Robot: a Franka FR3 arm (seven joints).
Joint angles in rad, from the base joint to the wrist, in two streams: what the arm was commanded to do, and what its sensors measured. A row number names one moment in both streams.
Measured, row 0:
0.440 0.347 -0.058 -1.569 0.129 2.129 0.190
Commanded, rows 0 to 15:
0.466 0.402 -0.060 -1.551 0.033 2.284 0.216
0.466 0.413 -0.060 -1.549 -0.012 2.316 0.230
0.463 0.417 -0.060 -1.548 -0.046 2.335 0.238
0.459 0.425 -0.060 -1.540 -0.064 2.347 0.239
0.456 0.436 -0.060 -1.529 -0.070 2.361 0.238
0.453 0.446 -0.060 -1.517 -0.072 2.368 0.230
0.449 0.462 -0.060 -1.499 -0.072 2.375 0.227
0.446 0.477 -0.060 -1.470 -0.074 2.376 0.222
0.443 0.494 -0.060 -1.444 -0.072 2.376 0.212
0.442 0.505 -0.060 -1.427 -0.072 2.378 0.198
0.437 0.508 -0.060 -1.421 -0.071 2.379 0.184
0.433 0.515 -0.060 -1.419 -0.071 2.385 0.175
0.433 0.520 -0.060 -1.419 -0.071 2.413 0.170
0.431 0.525 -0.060 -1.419 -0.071 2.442 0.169
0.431 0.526 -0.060 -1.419 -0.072 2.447 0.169
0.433 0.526 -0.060 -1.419 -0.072 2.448 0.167
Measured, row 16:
0.446 0.499 -0.070 -1.447 -0.057 2.416 0.187
